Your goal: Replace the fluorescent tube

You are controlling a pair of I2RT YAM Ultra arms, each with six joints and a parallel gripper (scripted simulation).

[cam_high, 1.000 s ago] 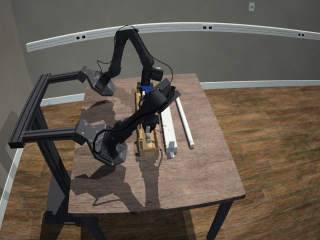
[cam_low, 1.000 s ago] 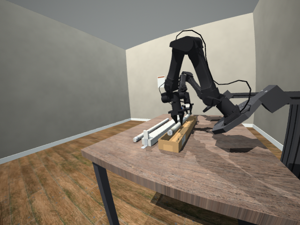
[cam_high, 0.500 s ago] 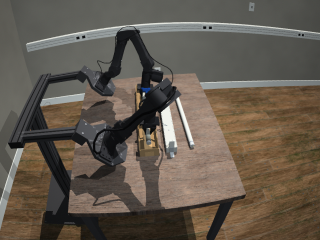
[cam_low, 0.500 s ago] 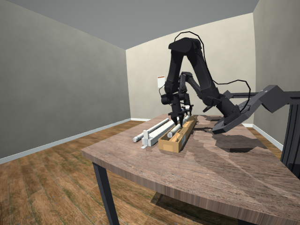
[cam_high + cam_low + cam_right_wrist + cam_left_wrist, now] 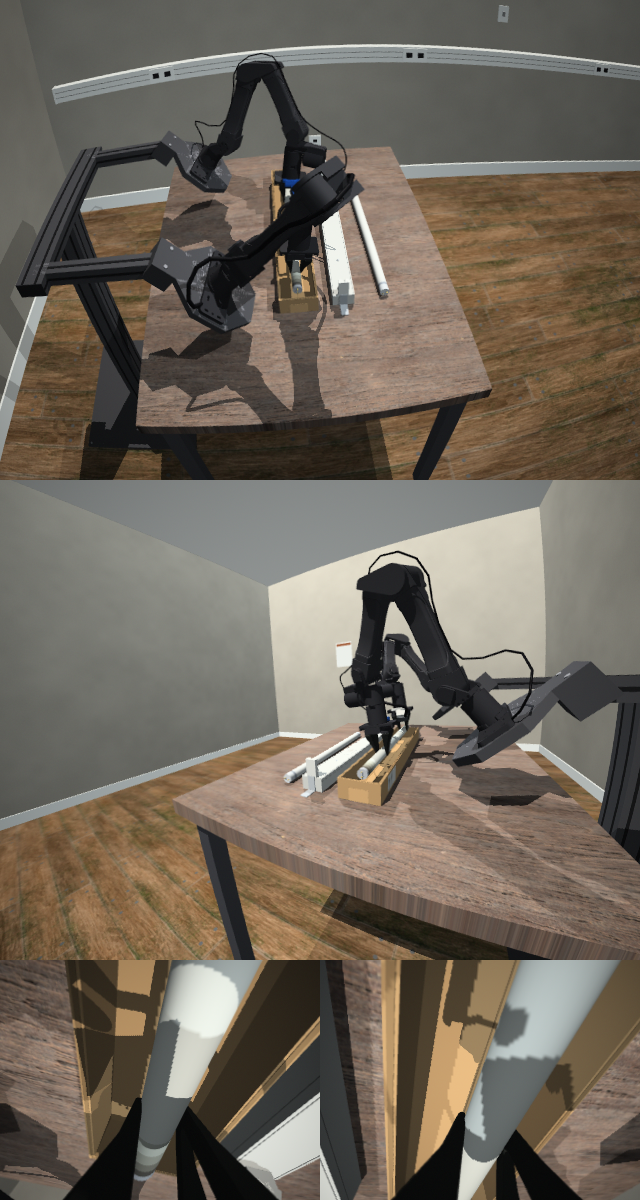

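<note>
My left gripper is now 11 cm short of the light fixture and 13 cm to the left of it. Round my left hand: old fluorescent tube 2 cm behind, 12 cm to the right; then carton 2 cm behind, 12 cm to the right, 3 cm below; then LED tube 21 cm ahead, 14 cm to the right, 4 cm below.
</note>
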